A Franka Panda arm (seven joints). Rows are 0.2 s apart.
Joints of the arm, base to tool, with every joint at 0 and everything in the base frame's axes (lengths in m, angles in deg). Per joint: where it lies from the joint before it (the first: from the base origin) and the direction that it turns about. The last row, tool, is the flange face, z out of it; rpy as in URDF.
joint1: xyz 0 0 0.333 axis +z
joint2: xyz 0 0 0 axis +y
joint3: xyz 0 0 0.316 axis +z
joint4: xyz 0.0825 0 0 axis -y
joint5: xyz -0.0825 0 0.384 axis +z
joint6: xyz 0 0 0 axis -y
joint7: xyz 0.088 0 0 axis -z
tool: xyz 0 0 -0.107 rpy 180 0 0
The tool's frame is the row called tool.
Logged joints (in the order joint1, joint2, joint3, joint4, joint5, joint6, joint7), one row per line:
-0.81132, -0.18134, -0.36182, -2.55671, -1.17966, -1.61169, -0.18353
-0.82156, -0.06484, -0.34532, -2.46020, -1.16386, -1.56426, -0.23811
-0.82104, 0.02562, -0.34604, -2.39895, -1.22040, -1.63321, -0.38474
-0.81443, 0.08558, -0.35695, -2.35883, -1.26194, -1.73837, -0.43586
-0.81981, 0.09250, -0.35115, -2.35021, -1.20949, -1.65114, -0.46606
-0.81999, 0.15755, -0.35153, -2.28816, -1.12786, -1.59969, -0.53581
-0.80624, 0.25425, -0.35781, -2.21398, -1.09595, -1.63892, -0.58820
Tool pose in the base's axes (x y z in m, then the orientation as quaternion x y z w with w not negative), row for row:
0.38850, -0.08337, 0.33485, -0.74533, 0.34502, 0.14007, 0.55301
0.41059, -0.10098, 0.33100, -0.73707, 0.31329, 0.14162, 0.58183
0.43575, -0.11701, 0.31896, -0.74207, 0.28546, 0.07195, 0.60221
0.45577, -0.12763, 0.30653, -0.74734, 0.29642, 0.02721, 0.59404
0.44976, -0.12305, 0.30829, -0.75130, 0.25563, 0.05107, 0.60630
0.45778, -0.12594, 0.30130, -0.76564, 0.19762, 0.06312, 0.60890
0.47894, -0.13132, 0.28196, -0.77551, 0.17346, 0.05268, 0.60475
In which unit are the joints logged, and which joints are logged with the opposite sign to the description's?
The joints are logged in radians. Opposite sign: joint3, joint5, joint6.
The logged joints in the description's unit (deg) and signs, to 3 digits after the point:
-46.485, -10.390, 20.731, -146.489, 67.590, 92.343, -10.515
-47.072, -3.715, 19.785, -140.959, 66.684, 89.625, -13.643
-47.042, 1.468, 19.827, -137.450, 69.924, 93.576, -22.044
-46.663, 4.903, 20.452, -135.151, 72.304, 99.601, -24.973
-46.972, 5.300, 20.119, -134.657, 69.299, 94.603, -26.703
-46.982, 9.027, 20.141, -131.102, 64.622, 91.655, -30.700
-46.194, 14.567, 20.501, -126.852, 62.793, 93.903, -33.701

